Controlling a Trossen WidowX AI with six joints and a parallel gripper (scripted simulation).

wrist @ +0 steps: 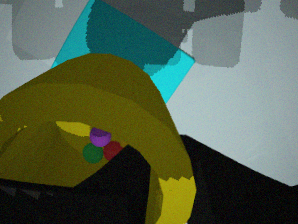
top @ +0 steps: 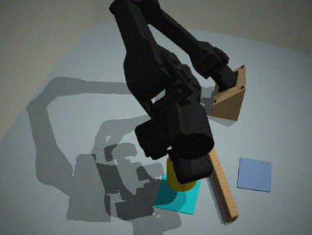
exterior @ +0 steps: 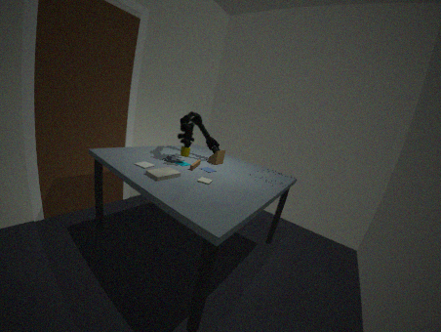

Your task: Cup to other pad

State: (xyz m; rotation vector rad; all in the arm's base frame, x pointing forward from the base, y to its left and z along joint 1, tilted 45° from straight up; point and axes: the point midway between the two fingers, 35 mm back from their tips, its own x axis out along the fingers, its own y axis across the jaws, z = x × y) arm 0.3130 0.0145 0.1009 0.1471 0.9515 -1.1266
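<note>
Right now the cyan pad is 110 mm below my gripper tip, 30 mm ahead of it and 10 mm to the left of it. The rest, counted from my gripper tip: wooden bar 100 mm to the left, 90 mm below, 30 mm behind; then blue pad 190 mm to the left, 110 mm below, 80 mm behind; then yellow cup 20 mm to the left, 20 mm ahead.
</note>
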